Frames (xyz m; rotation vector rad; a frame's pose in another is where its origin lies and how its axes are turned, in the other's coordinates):
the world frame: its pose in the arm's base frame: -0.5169 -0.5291 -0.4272 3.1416 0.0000 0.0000
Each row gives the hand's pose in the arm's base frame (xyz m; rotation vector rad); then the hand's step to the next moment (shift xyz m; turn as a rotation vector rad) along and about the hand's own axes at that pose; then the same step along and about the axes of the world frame.
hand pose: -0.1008 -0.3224 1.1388 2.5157 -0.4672 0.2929
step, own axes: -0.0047 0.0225 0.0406 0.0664 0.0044 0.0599
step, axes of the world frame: -0.0087 0.0392 0.0238 0.0655 0.0548 0.0269
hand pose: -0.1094 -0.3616 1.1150 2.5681 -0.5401 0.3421
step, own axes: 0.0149 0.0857 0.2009 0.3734 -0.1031 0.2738
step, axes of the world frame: 0.0040 0.1759 0.1302 0.4152 0.1733 0.1505
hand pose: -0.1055 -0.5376 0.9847 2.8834 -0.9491 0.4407
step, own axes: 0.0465 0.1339 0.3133 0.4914 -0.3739 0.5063
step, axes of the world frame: 0.0338 0.1841 0.2885 0.7233 0.0591 0.3331
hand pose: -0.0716 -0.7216 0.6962 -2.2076 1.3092 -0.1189
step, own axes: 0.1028 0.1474 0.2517 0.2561 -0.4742 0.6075
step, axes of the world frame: 0.0260 0.0327 0.3064 0.7150 -0.2155 0.3190
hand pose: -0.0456 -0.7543 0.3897 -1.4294 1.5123 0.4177
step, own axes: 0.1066 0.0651 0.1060 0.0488 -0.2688 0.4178
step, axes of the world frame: 0.0022 -0.0396 0.1589 0.4189 -0.2343 0.1370
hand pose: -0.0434 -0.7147 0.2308 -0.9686 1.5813 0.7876
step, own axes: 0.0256 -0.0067 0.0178 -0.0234 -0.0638 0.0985
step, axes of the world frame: 0.0113 -0.0077 0.0288 0.1026 -0.0615 -0.0018
